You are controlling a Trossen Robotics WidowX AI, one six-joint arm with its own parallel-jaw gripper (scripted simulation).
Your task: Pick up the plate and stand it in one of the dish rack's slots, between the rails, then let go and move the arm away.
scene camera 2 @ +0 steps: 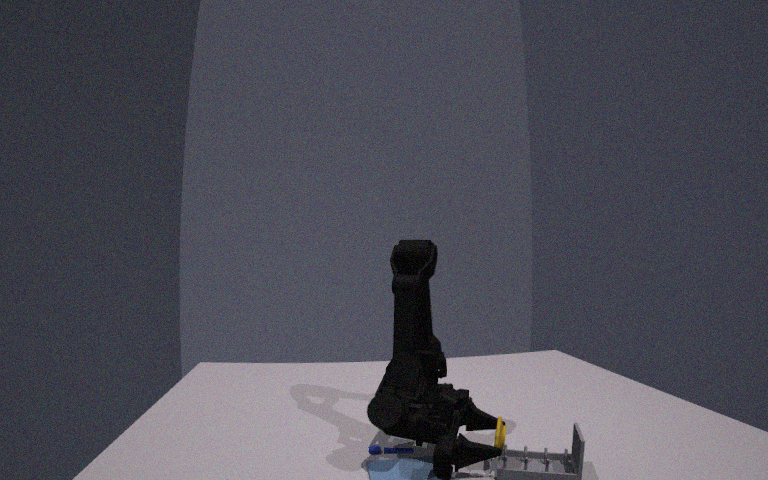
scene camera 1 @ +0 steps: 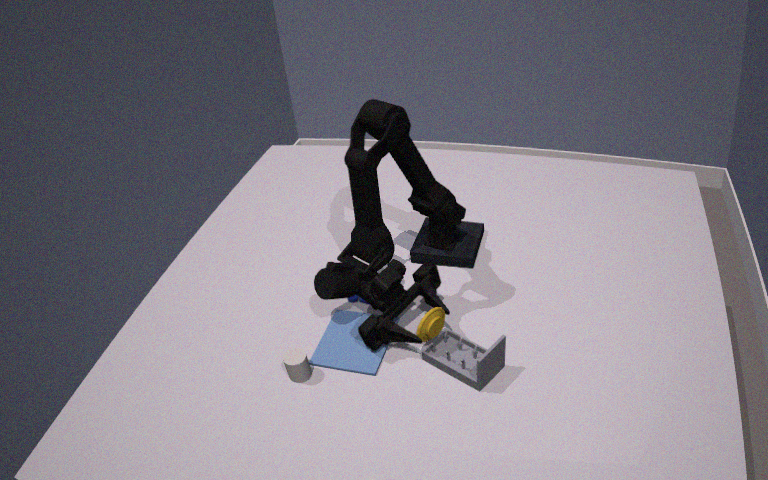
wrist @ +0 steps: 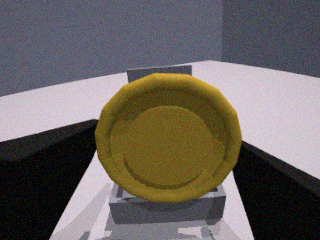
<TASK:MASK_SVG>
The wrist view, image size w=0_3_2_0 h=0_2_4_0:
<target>my gripper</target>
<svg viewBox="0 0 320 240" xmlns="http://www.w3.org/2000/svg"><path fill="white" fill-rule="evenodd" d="M243 141L239 160L237 160L236 167L232 169L232 172L235 175L233 180L235 180L236 187L239 189L239 196L241 201L243 201L244 211L247 212L249 227L251 227L252 235L255 237L253 240L320 240L319 177L316 179L316 177L308 175L307 172L277 159L271 153L264 152L263 149ZM99 119L80 121L80 123L65 125L65 127L49 129L49 131L32 133L32 135L19 137L19 139L0 141L0 240L49 240L49 237L55 231L57 223L59 223L61 215L65 211L65 207L69 204L68 201L72 199L73 192L79 187L80 180L83 179L85 171L87 171L93 156L95 156L95 129Z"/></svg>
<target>yellow plate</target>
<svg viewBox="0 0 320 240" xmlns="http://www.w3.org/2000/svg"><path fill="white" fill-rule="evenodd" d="M123 85L123 88L101 109L99 121L97 121L95 129L97 160L103 165L104 171L107 172L109 179L113 183L119 184L121 188L131 193L131 195L151 201L151 203L171 204L199 199L199 197L207 195L208 192L211 192L211 189L223 183L225 177L232 172L232 169L236 167L237 160L239 160L243 135L241 135L237 112L229 105L229 101L225 99L219 89L204 83L204 81L195 79L191 75L177 75L177 73L152 73L152 75L145 76L143 79Z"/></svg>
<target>grey dish rack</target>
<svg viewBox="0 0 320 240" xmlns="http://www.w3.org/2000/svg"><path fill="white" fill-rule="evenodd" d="M108 201L115 225L179 223L179 221L221 219L224 213L225 195L227 195L227 192L224 191L223 184L220 184L216 188L211 189L211 192L208 192L207 195L199 197L199 199L183 201L183 203L177 204L151 203L151 201L131 195L131 193L121 188L119 184L113 183L112 195ZM192 64L128 68L127 81L129 84L132 81L152 75L152 73L177 73L177 75L192 76Z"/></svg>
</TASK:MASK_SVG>
